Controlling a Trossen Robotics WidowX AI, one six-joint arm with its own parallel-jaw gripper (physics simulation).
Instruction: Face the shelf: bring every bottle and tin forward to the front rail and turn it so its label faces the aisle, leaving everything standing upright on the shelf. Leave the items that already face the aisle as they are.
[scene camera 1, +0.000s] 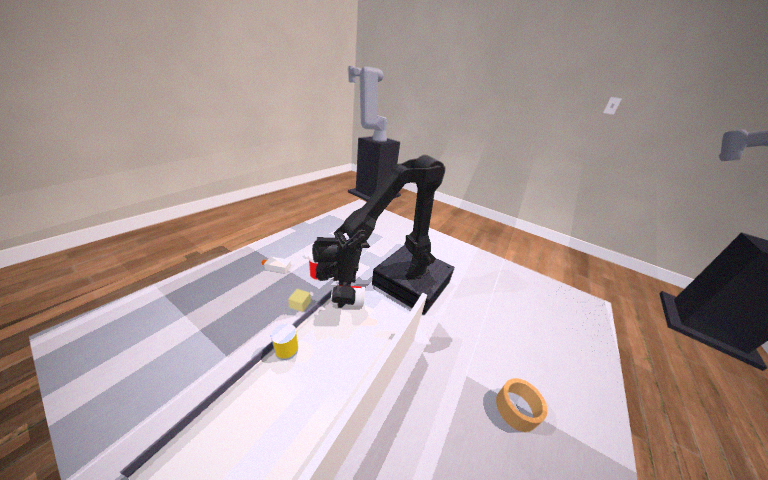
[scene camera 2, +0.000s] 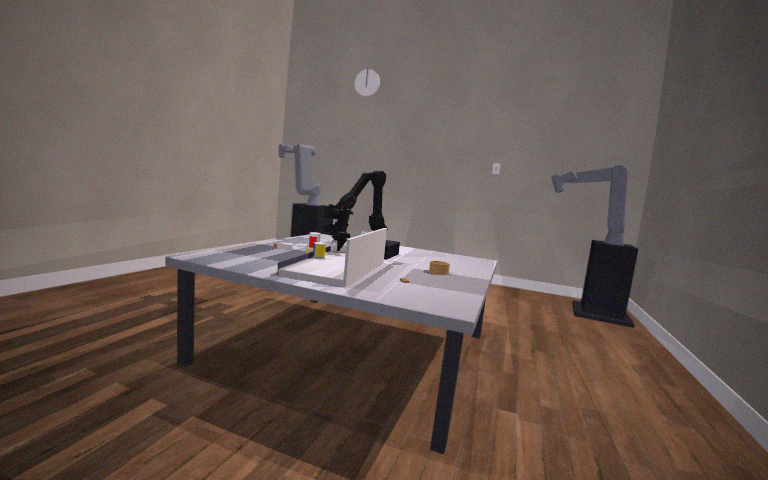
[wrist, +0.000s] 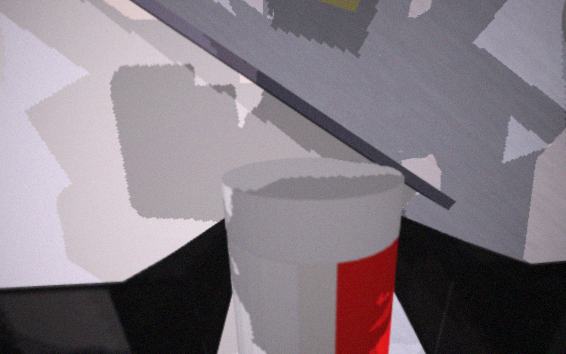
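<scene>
My gripper is shut on a white tin with a red label, near the far end of the shelf behind the rail. The red shows on the right side in the wrist view. Its tilt and whether it touches the shelf are unclear. The dark front rail runs diagonally. A yellow tin with a pale top stands upright beside the rail. Another red-and-white tin stands beyond the rail on the aisle side, partly hidden by my gripper in scene camera 1.
The shelf's pale back panel stands upright. A yellow block lies outside the rail. A white piece with an orange end lies farther left. An orange ring is behind the panel.
</scene>
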